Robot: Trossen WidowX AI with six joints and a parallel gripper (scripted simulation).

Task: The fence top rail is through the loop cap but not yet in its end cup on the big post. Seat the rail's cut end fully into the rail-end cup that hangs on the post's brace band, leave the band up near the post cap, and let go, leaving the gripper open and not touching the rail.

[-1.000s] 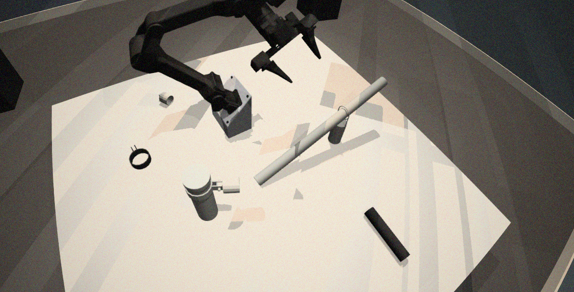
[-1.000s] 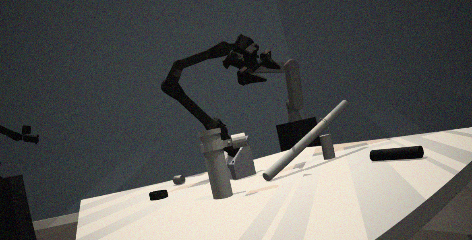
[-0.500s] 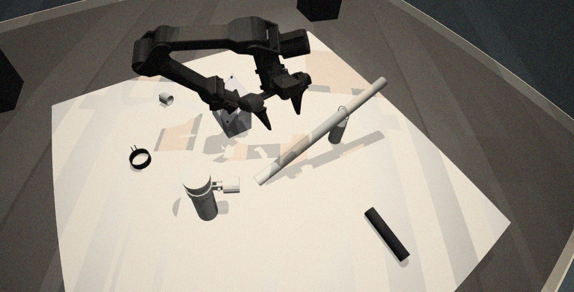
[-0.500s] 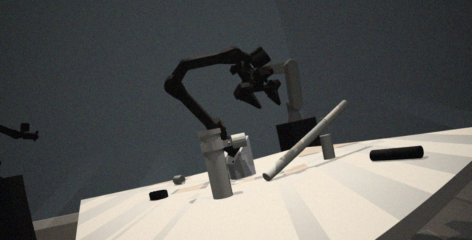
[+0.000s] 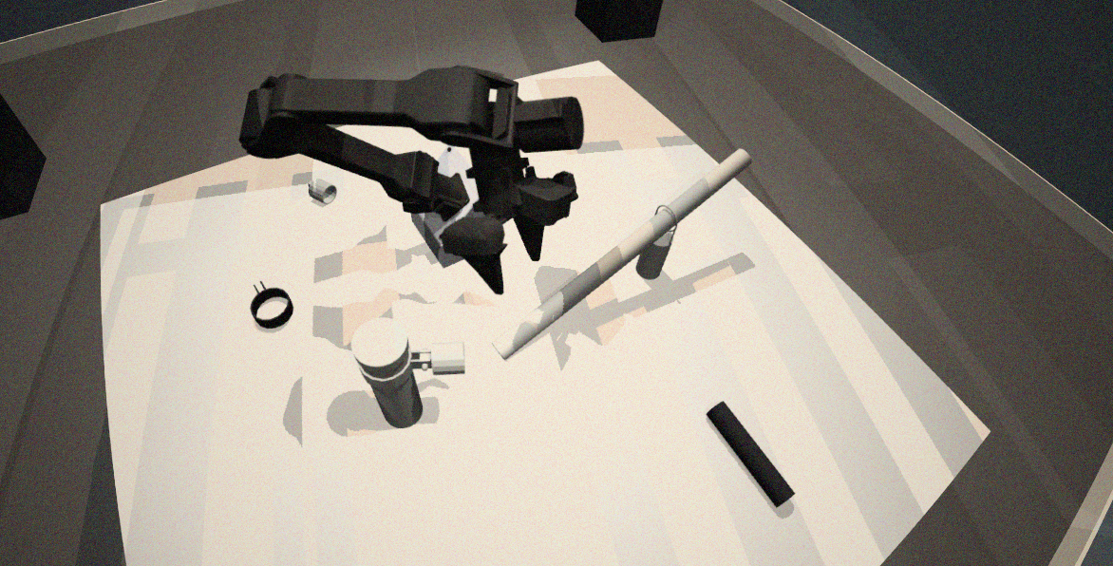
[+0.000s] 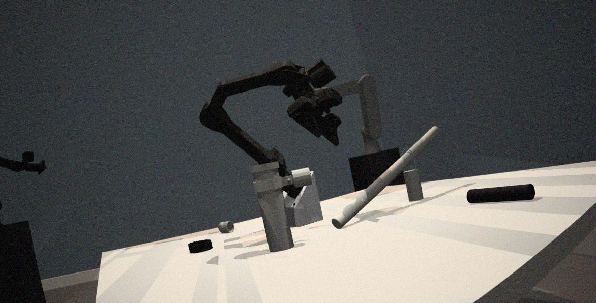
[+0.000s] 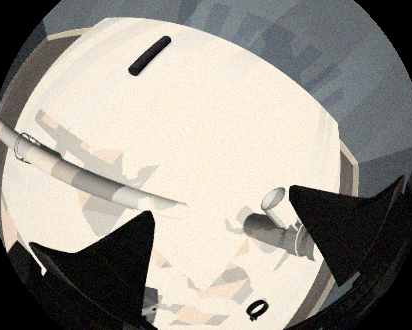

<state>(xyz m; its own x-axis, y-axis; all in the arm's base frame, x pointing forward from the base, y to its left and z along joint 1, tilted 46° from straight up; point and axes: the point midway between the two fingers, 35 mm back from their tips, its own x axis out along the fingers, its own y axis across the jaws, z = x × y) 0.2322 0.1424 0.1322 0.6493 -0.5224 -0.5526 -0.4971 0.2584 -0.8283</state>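
The brace band with rail-end cup lies 150 mm to the right of my gripper tip, 80 mm below it and 30 mm ahead of it. Round my gripper tip: small post: 310 mm to the left, 130 mm below, 90 mm behind; black cylinder: 290 mm ahead, 270 mm to the left, 210 mm below.
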